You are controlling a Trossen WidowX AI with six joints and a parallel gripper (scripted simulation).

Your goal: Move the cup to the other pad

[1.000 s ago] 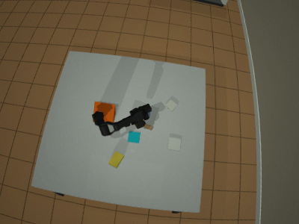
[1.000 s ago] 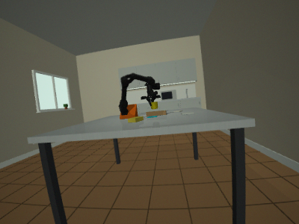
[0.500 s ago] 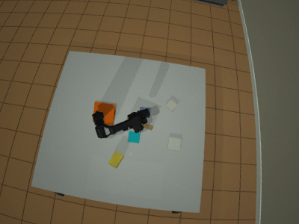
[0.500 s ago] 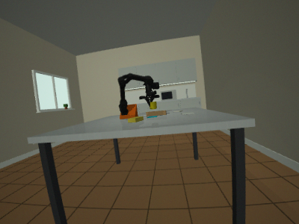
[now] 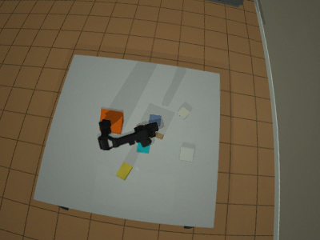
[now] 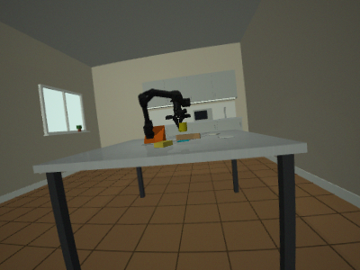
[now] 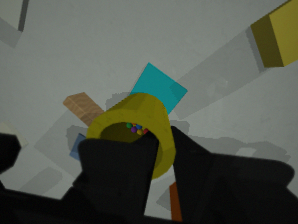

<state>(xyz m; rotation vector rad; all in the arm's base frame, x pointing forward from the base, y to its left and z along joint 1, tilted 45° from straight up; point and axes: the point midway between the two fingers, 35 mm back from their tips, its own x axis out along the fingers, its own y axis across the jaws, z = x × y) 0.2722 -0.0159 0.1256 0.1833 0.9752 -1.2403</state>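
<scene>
Now: the teal pad 11 cm below my gripper tip and 2 cm ahead of it. The rest, counted from my gripper tip: wooden bar 11 cm to the left, 9 cm below, 5 cm ahead; then blue pad 22 cm to the left, 11 cm below, 7 cm ahead; then yellow cup 2 cm to the left, 2 cm ahead.
</scene>
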